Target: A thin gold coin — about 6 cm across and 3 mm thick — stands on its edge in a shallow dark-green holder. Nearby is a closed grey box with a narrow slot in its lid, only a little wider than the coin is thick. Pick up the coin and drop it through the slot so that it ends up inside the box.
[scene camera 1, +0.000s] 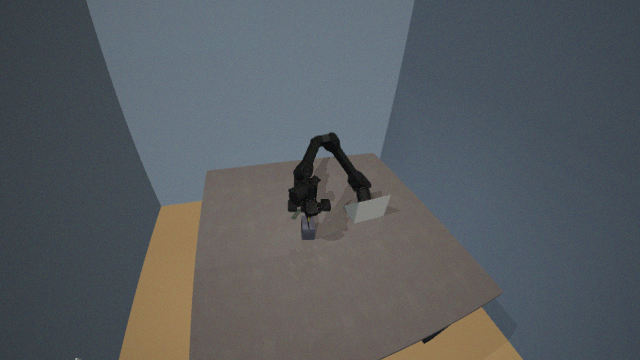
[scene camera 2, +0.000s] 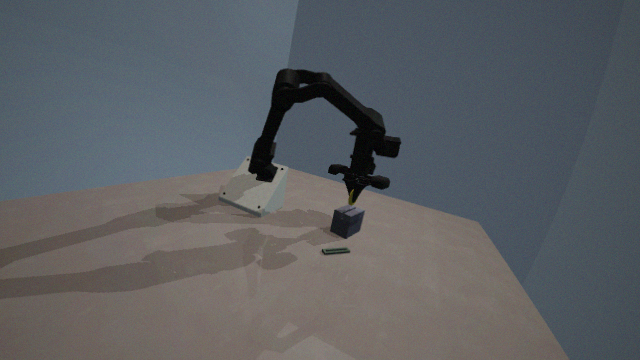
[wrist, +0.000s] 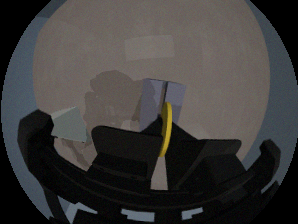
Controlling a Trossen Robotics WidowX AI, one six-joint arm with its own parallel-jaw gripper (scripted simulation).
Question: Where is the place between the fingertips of the gripper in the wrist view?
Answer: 162, 120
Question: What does the gripper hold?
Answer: A coin.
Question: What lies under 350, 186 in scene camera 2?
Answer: The gripper.
